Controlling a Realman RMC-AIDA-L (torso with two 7-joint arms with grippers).
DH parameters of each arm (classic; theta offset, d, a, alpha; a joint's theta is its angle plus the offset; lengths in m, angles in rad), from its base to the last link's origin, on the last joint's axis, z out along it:
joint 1: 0 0.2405 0 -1.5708
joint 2: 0 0 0 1.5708
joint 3: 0 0.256 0 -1.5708
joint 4: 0 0 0 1.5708
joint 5: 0 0.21 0 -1.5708
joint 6: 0 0 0 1.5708
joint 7: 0 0.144 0 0
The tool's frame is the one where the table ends.
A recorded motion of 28 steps. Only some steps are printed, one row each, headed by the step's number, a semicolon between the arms.
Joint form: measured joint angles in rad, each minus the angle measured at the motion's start. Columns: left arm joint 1, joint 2, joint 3, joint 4, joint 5, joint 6, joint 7; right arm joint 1, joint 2, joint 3, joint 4, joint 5, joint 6, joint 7.
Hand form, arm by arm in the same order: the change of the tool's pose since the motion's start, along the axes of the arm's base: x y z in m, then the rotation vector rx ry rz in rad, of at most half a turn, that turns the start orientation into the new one. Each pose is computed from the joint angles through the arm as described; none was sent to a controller.
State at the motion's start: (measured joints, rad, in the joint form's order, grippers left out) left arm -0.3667 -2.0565 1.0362 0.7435 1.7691 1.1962 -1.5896; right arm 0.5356 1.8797 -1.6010 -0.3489 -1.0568 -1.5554 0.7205
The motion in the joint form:
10: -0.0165 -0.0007 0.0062 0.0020 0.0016 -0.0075 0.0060; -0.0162 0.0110 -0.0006 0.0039 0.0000 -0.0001 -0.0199
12: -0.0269 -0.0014 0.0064 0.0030 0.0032 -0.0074 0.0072; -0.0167 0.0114 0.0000 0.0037 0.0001 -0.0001 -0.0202
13: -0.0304 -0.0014 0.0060 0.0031 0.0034 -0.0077 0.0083; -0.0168 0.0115 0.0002 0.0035 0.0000 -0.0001 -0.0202
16: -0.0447 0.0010 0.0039 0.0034 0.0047 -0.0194 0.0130; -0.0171 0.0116 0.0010 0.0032 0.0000 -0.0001 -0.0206
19: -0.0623 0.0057 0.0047 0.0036 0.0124 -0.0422 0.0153; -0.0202 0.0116 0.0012 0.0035 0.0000 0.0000 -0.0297
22: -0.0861 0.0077 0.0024 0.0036 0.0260 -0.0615 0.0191; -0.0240 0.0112 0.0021 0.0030 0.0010 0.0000 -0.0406
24: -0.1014 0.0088 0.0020 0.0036 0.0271 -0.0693 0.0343; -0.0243 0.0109 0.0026 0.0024 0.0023 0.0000 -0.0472
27: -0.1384 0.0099 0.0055 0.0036 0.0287 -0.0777 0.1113; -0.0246 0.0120 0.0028 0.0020 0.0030 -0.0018 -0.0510
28: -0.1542 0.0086 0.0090 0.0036 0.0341 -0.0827 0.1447; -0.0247 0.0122 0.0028 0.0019 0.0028 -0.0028 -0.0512
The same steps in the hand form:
10: 0.0056 0.0053 -0.0009 0.0015 0.0102 -0.0223; 0.0033 -0.0059 -0.0043 0.0046 0.0052 -0.0039
12: 0.0093 0.0083 -0.0011 0.0010 0.0118 -0.0347; 0.0033 -0.0060 -0.0043 0.0051 0.0059 -0.0042
13: 0.0104 0.0094 -0.0010 0.0018 0.0126 -0.0389; 0.0032 -0.0060 -0.0044 0.0052 0.0060 -0.0041
16: 0.0135 0.0150 0.0008 0.0134 0.0235 -0.0507; 0.0032 -0.0060 -0.0043 0.0062 0.0065 -0.0041
19: 0.0159 0.0223 0.0031 0.0281 0.0467 -0.0602; 0.0042 -0.0067 -0.0043 0.0116 0.0049 -0.0003
22: 0.0208 0.0306 0.0045 0.0395 0.0702 -0.0776; 0.0052 -0.0074 -0.0039 0.0197 0.0038 0.0044
24: 0.0253 0.0357 0.0053 0.0489 0.0835 -0.1016; 0.0052 -0.0072 -0.0036 0.0250 0.0037 0.0093
27: 0.0383 0.0462 0.0055 0.0686 0.1315 -0.1997; 0.0047 -0.0075 -0.0038 0.0265 0.0059 0.0131
28: 0.0438 0.0502 0.0042 0.0738 0.1559 -0.2428; 0.0046 -0.0076 -0.0039 0.0259 0.0066 0.0138

